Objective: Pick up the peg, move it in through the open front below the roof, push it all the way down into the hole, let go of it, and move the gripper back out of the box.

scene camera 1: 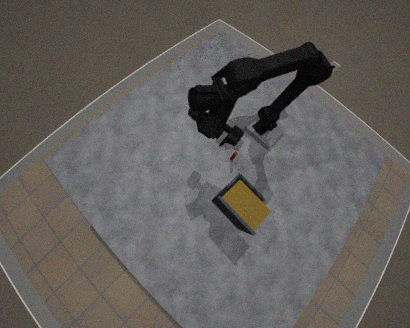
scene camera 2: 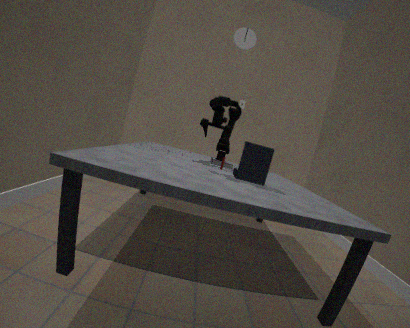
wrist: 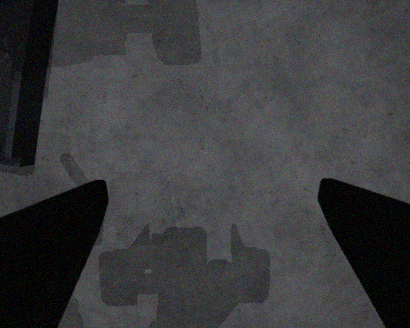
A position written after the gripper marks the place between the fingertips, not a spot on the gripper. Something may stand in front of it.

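The gripper (scene camera 1: 209, 138) is open and holds nothing; it can also be seen in the wrist view (wrist: 214, 189). The scene has a box (scene camera 1: 224, 207) too, visible as well in scene camera 2 (scene camera 2: 255, 161) and in the wrist view (wrist: 33, 33).
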